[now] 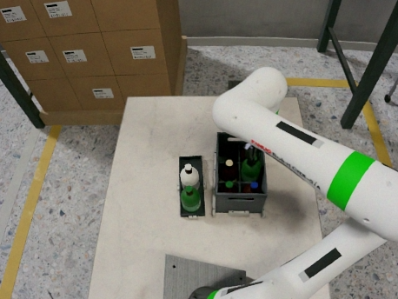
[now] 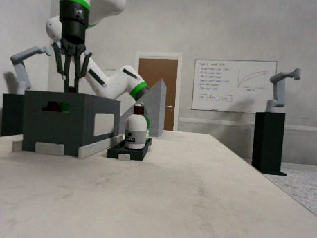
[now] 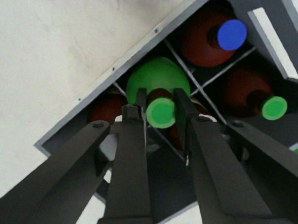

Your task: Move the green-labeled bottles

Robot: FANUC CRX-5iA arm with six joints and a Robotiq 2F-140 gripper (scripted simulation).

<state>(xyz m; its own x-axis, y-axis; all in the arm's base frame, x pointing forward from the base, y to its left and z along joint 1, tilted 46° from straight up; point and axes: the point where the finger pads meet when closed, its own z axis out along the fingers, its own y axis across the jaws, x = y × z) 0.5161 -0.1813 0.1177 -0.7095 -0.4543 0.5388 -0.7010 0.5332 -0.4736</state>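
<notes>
Now: hand 1 cm short of the dark crate, 4 cm to the right of it and 12 cm above it. From my hand the other things lie so: white-labeled bottle 1 cm ahead, 24 cm to the left, 12 cm below; then dark tray 1 cm ahead, 24 cm to the left, 20 cm below.
</notes>
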